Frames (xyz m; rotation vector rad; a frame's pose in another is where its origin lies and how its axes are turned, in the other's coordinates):
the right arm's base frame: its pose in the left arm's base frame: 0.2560 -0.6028 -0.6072 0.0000 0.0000 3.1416
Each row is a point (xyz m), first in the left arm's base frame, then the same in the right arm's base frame.
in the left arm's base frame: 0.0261 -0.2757 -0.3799
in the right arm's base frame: 0.2299 -0.3271 0.2273
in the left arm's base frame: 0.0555 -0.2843 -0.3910
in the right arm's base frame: 0.2005 -0.3185 0.2162
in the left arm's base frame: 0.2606 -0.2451 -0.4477
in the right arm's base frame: -0.0046 -0.3577 0.1595
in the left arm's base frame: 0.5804 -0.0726 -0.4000
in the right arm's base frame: -0.3244 -0.5302 0.2072
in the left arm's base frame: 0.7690 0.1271 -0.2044
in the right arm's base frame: -0.5130 -0.7299 0.4028
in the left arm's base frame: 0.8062 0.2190 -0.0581
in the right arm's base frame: -0.5502 -0.8218 0.5491
